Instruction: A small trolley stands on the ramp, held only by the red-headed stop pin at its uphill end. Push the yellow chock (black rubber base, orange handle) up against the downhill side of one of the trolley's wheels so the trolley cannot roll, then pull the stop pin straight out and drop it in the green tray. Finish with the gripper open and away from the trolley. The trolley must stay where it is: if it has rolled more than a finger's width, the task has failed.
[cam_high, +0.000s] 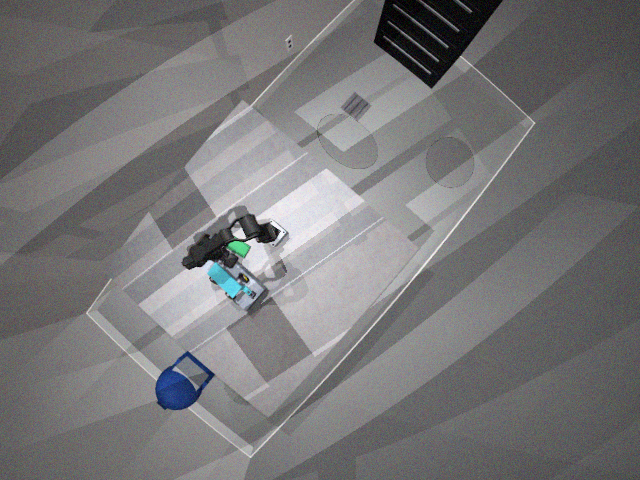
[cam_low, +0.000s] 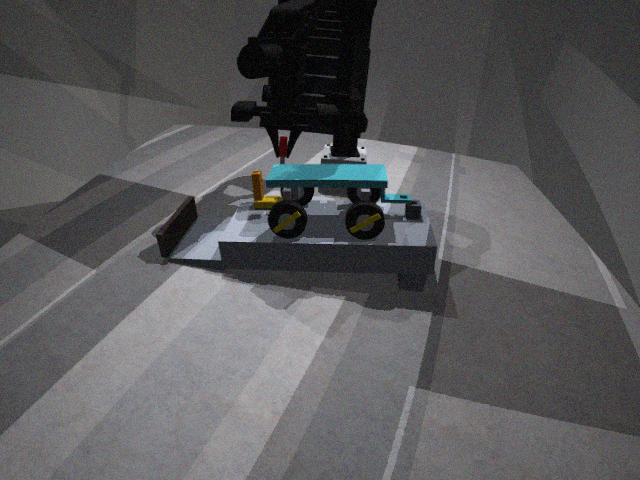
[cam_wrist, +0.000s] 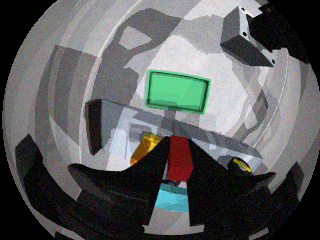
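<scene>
Right now the green tray is 3 cm behind my gripper tip and 14 cm below it. From my gripper tip the other things lie so: yellow chock 5 cm ahead, 2 cm to the right, 5 cm below; then red-headed stop pin right at my gripper tip; then trolley 12 cm ahead, 8 cm to the left, 2 cm below.
</scene>
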